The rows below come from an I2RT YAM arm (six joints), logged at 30 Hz.
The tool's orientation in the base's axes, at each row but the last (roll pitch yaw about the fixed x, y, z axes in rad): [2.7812, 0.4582, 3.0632]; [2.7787, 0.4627, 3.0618]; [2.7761, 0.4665, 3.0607]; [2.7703, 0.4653, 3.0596]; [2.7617, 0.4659, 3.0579]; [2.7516, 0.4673, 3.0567]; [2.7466, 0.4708, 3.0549]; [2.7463, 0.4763, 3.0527]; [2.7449, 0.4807, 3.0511]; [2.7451, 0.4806, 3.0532]
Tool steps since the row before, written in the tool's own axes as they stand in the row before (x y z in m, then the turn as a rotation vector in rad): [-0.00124, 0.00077, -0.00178, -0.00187, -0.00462, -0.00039]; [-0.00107, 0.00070, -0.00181, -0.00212, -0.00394, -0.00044]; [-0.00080, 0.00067, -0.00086, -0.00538, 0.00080, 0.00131]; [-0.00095, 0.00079, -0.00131, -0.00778, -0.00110, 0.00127]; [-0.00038, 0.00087, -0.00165, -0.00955, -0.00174, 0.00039]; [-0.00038, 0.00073, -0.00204, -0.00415, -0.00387, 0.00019]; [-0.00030, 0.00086, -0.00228, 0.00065, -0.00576, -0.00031]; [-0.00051, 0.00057, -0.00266, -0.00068, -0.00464, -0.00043]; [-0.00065, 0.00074, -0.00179, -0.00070, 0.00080, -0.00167]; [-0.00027, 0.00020, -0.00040, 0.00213, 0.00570, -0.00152]
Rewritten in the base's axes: [0.00026, 0.00007, 0.00229, 0.00188, -0.00462, -0.00031]; [0.00009, 0.00000, 0.00221, 0.00202, -0.00401, 0.00006]; [0.00027, 0.00030, 0.00129, 0.00531, 0.00079, 0.00158]; [0.00019, 0.00025, 0.00177, 0.00759, -0.00119, 0.00208]; [-0.00048, 0.00024, 0.00183, 0.00883, -0.00222, 0.00339]; [-0.00064, -0.00005, 0.00210, 0.00413, -0.00387, 0.00040]; [-0.00084, -0.00001, 0.00231, -0.00018, -0.00544, -0.00202]; [-0.00081, -0.00043, 0.00261, 0.00084, -0.00454, -0.00092]; [-0.00032, 0.00002, 0.00202, -0.00023, 0.00011, 0.00196]; [0.00004, 0.00003, 0.00052, -0.00313, 0.00497, 0.00221]
